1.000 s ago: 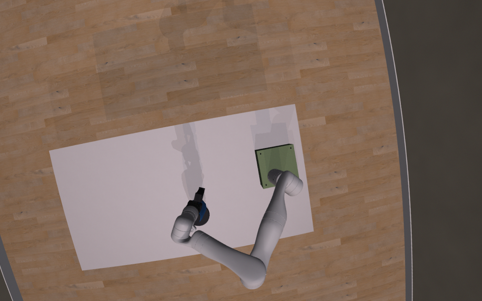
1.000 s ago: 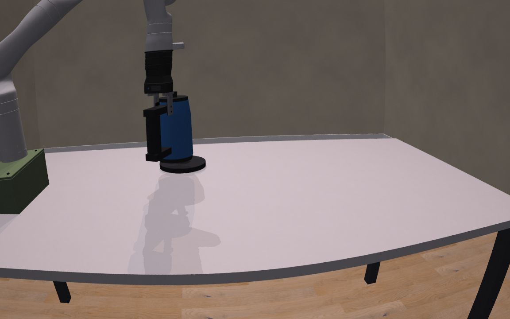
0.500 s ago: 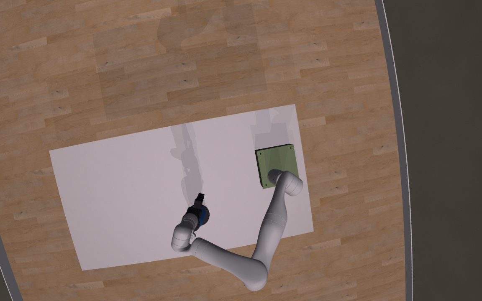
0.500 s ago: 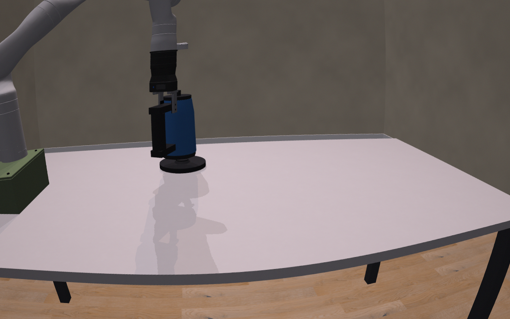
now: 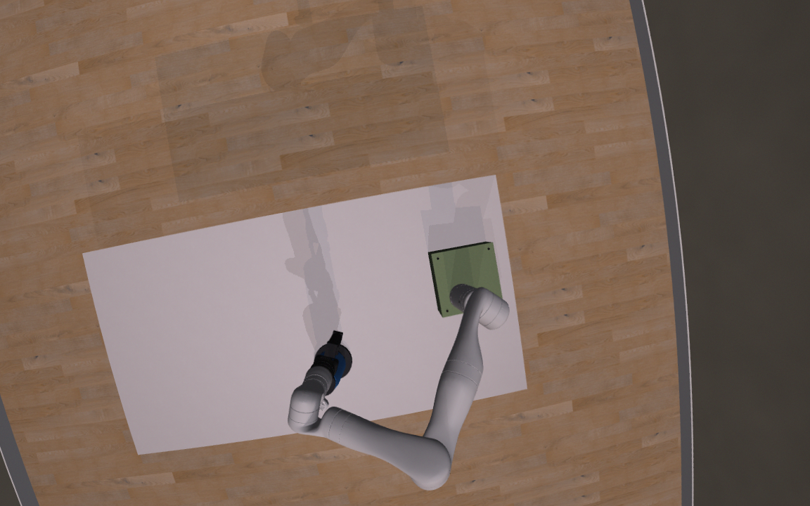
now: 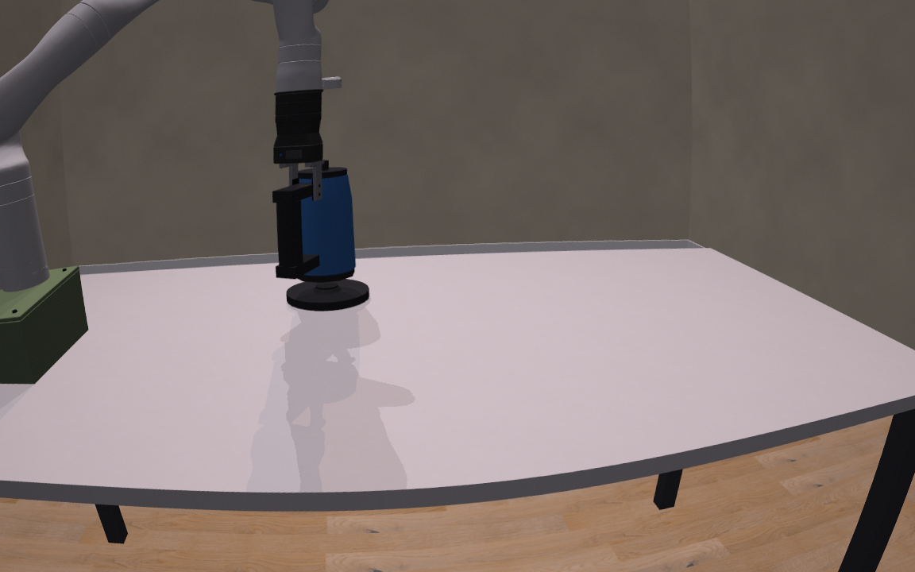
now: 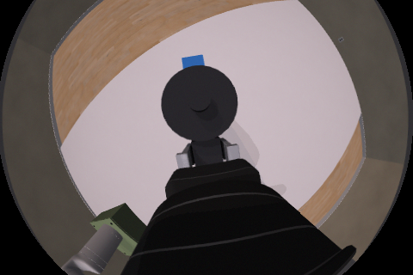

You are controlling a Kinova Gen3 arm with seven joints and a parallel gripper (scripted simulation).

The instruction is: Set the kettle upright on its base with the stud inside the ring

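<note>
My hand is 1 cm short of the blue kettle, 2 cm to the right of it and 6 cm above it. Also, from my hand: round black base 1 cm ahead, 7 cm to the left, 19 cm below.
</note>
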